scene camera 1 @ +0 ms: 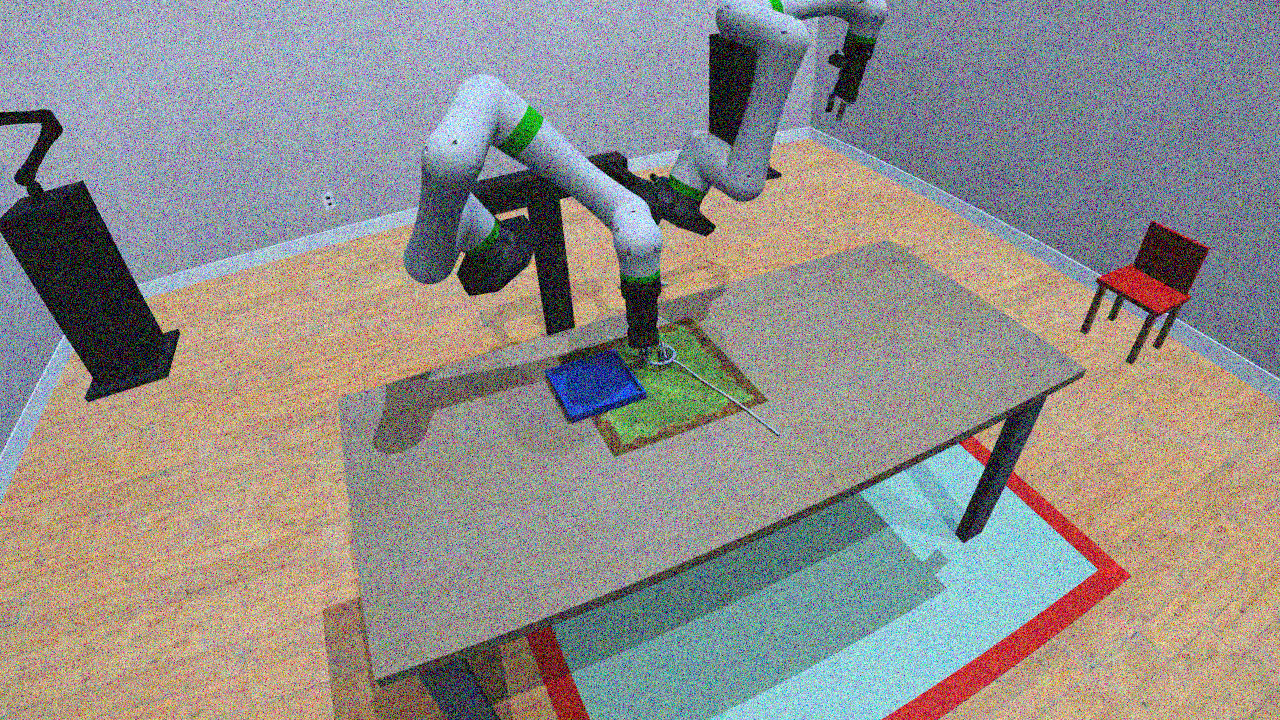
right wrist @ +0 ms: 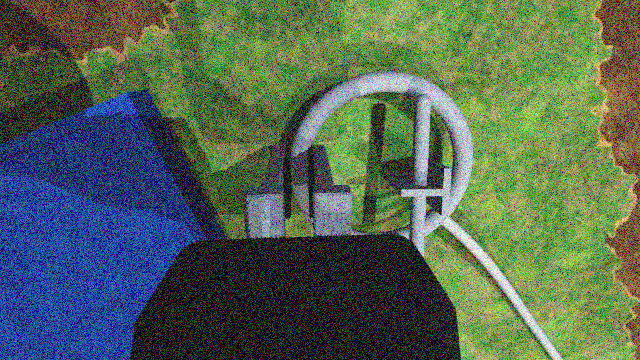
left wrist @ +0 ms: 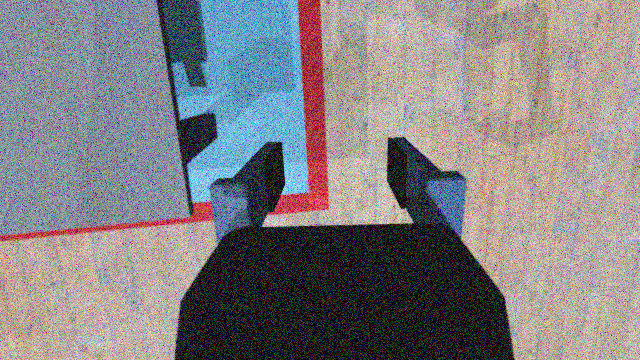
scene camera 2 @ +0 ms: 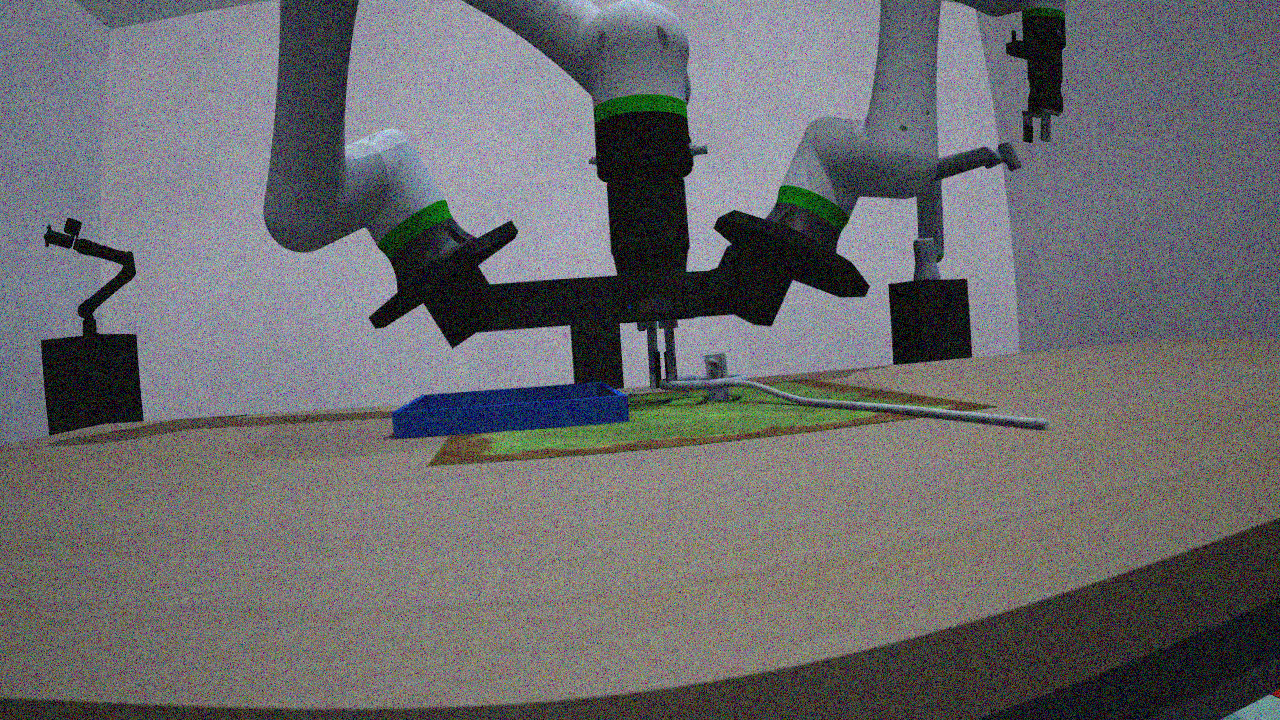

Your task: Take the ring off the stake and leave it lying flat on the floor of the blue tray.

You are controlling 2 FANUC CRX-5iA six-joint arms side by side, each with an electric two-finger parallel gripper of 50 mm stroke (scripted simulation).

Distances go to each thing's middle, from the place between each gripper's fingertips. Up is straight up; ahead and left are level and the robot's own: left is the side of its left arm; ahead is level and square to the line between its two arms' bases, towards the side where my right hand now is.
I see the blue tray (scene camera 2: 567,405) 40 mm ahead of my right hand, 150 mm to the right of it and 20 mm below it.
Now: the blue tray 1040 mm to the right of my left hand (scene camera 2: 1036,141), 440 mm ahead of it and 420 mm below it.
